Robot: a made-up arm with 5 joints. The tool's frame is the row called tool.
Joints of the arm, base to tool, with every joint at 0 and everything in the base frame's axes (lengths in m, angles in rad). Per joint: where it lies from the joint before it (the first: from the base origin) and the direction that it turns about. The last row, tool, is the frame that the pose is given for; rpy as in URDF.
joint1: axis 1 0 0 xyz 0.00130 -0.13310 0.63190
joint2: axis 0 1 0 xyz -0.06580 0.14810 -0.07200
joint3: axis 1 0 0 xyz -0.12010 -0.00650 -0.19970
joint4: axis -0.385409 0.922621 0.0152 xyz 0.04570 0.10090 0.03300
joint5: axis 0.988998 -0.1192 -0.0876 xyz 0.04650 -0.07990 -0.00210
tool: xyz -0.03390 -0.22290 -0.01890 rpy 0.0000 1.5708 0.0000
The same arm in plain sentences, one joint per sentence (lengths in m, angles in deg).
The arm has five revolute joints in a row. What follows holds with every joint at zero, and every direction is one of the base frame's.
Joint 1 lies 0.0013 m along +x and 0.1331 m along -y and 0.6319 m along +z from the base frame's origin and turns about +x.
Joint 2 lies 0.0658 m along -x and 0.1481 m along +y and 0.072 m along -z from joint 1 and turns about +y.
Joint 3 lies 0.1201 m along -x and 0.0065 m along -y and 0.1997 m along -z from joint 2 and turns about +x.
Joint 4 lies 0.0457 m along +x and 0.1009 m along +y and 0.033 m along +z from joint 3 and turns about the direction (-0.385409, 0.922621, 0.0152).
Joint 5 lies 0.0465 m along +x and 0.0799 m along -y and 0.0021 m along -z from joint 4 and turns about the direction (0.988998, -0.1192, -0.0876).
The tool frame, which is the frame that the pose is given for, lies 0.0339 m along -x and 0.2229 m along -y and 0.0189 m along -z from joint 5; its axes are the base frame's turned by roll 0, pitch 90 and yaw 0 deg (as in URDF: about the fixed x, then y, then z).

